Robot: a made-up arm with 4 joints. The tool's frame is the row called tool.
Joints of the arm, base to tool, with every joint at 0 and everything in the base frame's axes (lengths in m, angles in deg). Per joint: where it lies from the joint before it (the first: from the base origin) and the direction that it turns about. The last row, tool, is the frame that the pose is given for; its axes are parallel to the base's.
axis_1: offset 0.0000 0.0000 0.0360 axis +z
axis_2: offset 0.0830 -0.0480 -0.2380 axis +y
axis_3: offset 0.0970 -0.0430 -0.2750 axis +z
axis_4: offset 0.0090 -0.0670 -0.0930 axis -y
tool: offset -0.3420 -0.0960 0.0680
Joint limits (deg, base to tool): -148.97..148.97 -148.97..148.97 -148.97..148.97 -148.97..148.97
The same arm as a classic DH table. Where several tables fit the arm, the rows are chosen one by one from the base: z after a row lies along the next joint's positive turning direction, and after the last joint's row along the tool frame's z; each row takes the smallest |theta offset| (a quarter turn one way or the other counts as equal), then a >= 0, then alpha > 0; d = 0 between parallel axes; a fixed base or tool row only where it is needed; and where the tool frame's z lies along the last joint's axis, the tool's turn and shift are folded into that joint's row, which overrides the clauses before.
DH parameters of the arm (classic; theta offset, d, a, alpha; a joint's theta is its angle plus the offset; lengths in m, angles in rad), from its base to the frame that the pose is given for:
axis_1: 0 -0.202 0.083 -1.5708
axis_2: 0 -0.091 0.097 1.5708
axis_3: 0 -0.368 0.009 1.5708
axis_4: 0 0.163 -0.342 -1.5708
tool (fixed): 0 0.068 0 0
Joint limits (rad, base to tool): -2.6..2.6 -2.6..2.6 -2.6..2.6 -2.6..2.6

